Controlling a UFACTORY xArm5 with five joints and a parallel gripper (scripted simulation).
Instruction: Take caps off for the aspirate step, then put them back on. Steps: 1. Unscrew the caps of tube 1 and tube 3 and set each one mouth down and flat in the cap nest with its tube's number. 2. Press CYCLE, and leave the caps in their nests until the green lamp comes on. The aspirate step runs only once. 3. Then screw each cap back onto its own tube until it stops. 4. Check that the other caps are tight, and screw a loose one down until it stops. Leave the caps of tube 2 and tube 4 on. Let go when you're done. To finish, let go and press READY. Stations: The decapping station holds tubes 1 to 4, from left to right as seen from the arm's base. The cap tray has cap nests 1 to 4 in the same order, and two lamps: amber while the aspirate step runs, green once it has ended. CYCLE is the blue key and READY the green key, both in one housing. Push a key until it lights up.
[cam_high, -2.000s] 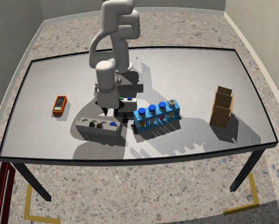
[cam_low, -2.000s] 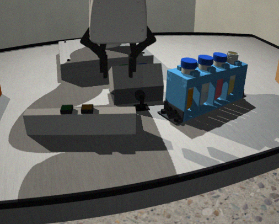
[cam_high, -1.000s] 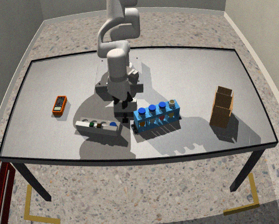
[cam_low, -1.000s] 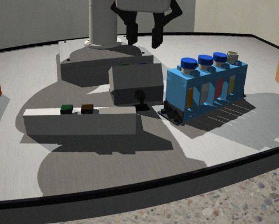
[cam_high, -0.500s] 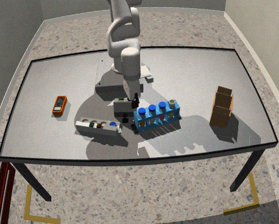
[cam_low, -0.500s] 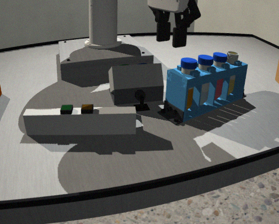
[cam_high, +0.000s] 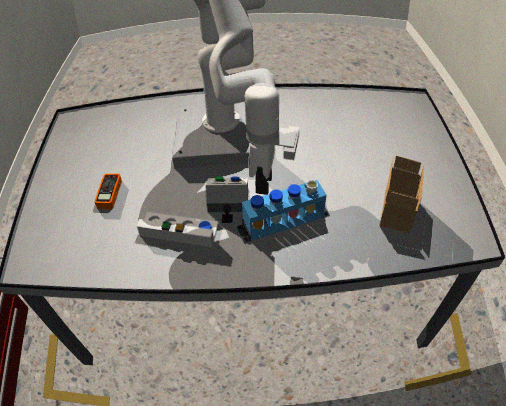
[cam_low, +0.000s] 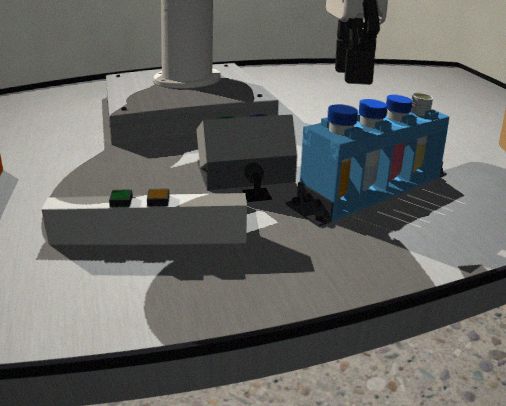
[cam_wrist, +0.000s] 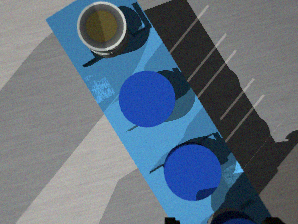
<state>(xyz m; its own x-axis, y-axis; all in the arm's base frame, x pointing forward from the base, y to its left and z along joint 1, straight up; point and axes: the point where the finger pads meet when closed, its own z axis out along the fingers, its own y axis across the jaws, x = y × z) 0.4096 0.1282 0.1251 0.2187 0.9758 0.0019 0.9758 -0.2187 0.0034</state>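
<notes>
Now: the blue cap 2 cm behind my hand, 8 cm to the left of it and 6 cm below it. Round my hand: blue key: 12 cm behind, 8 cm to the right, 11 cm below; then green key: 12 cm behind, 12 cm to the right, 11 cm below; then grey key housing: 10 cm behind, 10 cm to the right, 12 cm below.
</notes>
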